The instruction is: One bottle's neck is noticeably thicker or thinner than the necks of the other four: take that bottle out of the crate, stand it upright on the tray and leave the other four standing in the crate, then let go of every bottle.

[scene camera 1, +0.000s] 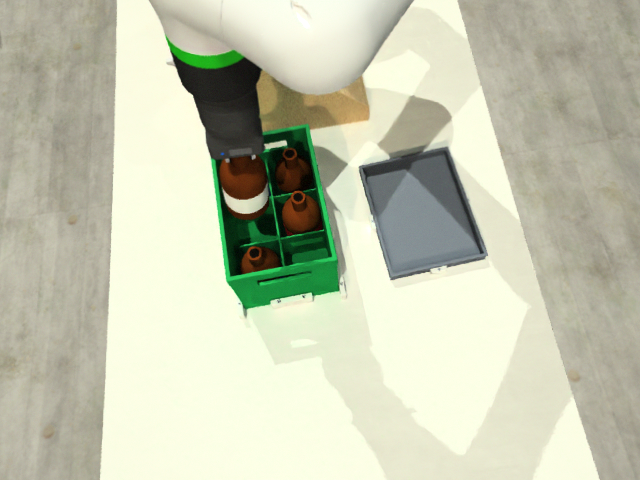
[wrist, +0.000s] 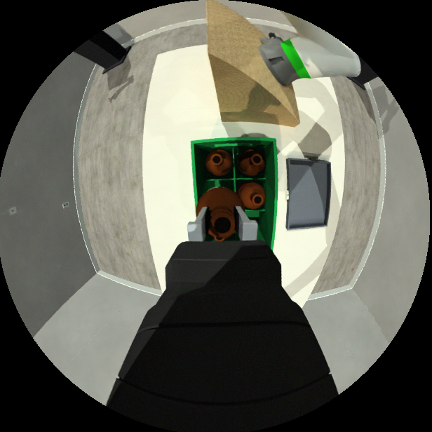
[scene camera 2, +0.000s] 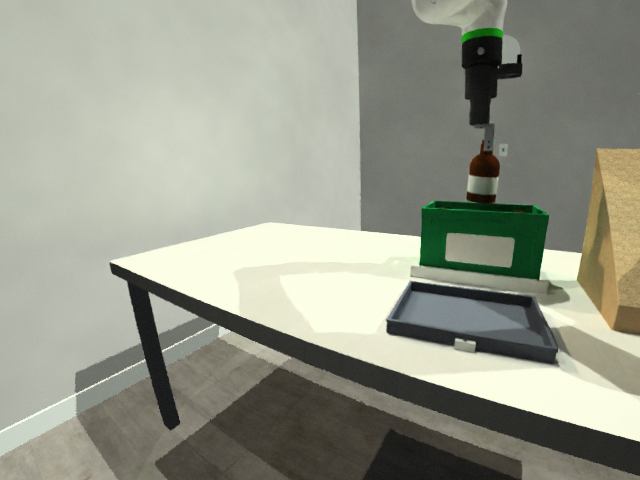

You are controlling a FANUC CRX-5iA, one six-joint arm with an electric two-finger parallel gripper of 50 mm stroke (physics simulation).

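Observation:
My gripper is shut on the neck of a brown bottle with a white label. The bottle hangs upright, its base slightly above the rim of the green crate. In the crate stand a back right bottle, a middle right bottle, a front left bottle and a back left bottle, which the arm hides in scene camera 1. The grey tray is empty, right of the crate.
A tan wedge-shaped block stands behind the crate, taller than it. A white strip runs along the crate's tray side, and a white bracket sits at its front. A small clip is at the tray's edge.

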